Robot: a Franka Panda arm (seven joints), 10 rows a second.
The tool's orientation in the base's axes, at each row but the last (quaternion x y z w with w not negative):
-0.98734, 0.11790, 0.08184, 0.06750
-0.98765, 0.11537, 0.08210, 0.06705
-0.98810, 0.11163, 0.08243, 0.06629
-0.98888, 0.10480, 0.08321, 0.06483
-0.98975, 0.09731, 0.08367, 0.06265
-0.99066, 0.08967, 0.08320, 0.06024
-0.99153, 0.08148, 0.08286, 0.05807
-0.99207, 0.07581, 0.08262, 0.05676
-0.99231, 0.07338, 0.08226, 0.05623
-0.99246, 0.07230, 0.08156, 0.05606
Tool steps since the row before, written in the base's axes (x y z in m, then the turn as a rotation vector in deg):
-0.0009, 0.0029, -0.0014, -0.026, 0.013, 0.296
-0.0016, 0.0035, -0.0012, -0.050, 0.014, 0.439
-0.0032, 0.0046, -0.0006, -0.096, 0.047, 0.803
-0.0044, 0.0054, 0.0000, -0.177, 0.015, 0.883
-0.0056, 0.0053, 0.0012, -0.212, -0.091, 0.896
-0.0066, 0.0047, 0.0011, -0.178, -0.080, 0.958
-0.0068, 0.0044, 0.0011, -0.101, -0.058, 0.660
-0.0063, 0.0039, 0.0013, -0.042, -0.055, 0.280
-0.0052, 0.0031, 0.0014, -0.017, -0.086, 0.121
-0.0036, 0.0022, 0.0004, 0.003, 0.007, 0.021
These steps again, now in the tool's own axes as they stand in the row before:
-0.0013, -0.0024, 0.0019, -0.080, -0.040, -0.284
-0.0021, -0.0029, 0.0019, -0.129, -0.051, -0.420
-0.0039, -0.0036, 0.0017, -0.245, -0.114, -0.764
-0.0053, -0.0043, 0.0015, -0.331, -0.074, -0.834
-0.0066, -0.0041, 0.0004, -0.348, 0.035, -0.857
-0.0074, -0.0035, 0.0006, -0.328, 0.011, -0.921
-0.0075, -0.0033, 0.0005, -0.204, 0.007, -0.638
-0.0069, -0.0030, 0.0002, -0.081, 0.033, -0.275
-0.0057, -0.0024, -0.0002, -0.026, 0.075, -0.127
-0.0039, -0.0017, 0.0004, -0.002, -0.009, -0.020

